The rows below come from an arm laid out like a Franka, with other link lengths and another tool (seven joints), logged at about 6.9 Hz.
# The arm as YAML. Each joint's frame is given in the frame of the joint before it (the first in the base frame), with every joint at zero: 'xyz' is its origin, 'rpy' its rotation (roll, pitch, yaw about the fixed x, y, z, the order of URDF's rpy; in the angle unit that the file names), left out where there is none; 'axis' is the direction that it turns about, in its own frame. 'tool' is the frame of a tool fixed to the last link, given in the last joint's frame.
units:
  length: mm
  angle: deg
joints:
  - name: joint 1
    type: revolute
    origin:
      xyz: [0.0, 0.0, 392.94]
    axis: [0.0, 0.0, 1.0]
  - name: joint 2
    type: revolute
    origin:
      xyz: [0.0, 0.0, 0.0]
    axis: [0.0, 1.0, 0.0]
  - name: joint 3
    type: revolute
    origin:
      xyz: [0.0, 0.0, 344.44]
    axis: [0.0, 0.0, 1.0]
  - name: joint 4
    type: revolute
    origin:
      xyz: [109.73, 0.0, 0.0]
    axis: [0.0, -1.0, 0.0]
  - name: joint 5
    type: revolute
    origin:
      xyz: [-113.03, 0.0, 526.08]
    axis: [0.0, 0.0, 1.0]
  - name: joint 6
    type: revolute
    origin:
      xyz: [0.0, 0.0, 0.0]
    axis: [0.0, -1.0, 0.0]
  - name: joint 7
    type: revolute
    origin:
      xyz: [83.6, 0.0, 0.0]
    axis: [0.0, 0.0, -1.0]
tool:
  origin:
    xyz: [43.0, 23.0, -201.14]
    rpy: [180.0, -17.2, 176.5]
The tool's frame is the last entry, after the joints.
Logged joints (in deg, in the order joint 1, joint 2, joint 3, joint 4, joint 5, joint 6, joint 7), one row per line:
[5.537, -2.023, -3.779, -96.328, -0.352, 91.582, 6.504]
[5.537, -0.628, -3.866, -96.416, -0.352, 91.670, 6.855]
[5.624, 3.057, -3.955, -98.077, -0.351, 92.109, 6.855]
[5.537, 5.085, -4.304, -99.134, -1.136, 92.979, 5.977]
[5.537, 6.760, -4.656, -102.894, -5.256, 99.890, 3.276]
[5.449, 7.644, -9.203, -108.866, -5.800, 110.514, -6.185]
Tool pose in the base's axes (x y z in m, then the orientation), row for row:
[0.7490, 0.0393, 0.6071, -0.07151, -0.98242, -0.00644, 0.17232]
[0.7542, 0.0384, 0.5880, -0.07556, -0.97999, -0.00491, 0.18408]
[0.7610, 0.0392, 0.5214, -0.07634, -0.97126, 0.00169, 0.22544]
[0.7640, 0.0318, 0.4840, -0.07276, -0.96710, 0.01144, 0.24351]
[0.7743, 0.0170, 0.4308, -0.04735, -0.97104, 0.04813, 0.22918]
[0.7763, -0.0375, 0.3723, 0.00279, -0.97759, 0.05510, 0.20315]
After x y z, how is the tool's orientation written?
As a quaternion, x y z w.
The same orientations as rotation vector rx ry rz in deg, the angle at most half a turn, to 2 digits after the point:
[-11.63, -159.73, -1.05]
[-12.21, -158.31, -0.79]
[-12.06, -153.47, 0.27]
[-11.39, -151.37, 1.79]
[-7.47, -153.13, 7.59]
[0.45, -156.31, 8.81]

